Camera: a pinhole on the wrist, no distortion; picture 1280 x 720 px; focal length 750.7 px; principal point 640.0 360.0 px. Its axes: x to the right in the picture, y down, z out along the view. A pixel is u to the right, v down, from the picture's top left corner.
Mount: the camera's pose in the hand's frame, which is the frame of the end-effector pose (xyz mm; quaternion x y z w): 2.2 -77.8 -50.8 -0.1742 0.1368 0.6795 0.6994
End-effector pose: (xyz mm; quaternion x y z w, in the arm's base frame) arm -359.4 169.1 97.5 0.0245 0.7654 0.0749 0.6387
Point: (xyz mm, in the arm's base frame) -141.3 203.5 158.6
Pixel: 596.5 582.3
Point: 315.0 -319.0 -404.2
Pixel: outside the picture
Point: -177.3 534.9 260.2
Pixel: 1195.4 614.1
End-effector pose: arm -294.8 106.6 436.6 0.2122 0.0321 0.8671 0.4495
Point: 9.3 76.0 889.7
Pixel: 242.6 348.8
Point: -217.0 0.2 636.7
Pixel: 632.3 466.8
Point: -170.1 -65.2 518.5
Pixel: outside the picture
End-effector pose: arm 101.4 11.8 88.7 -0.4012 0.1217 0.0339 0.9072
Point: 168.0 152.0 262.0
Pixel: 400.0 276.4
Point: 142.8 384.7 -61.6
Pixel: 1192.5 230.1
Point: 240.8 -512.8 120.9
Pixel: behind the camera
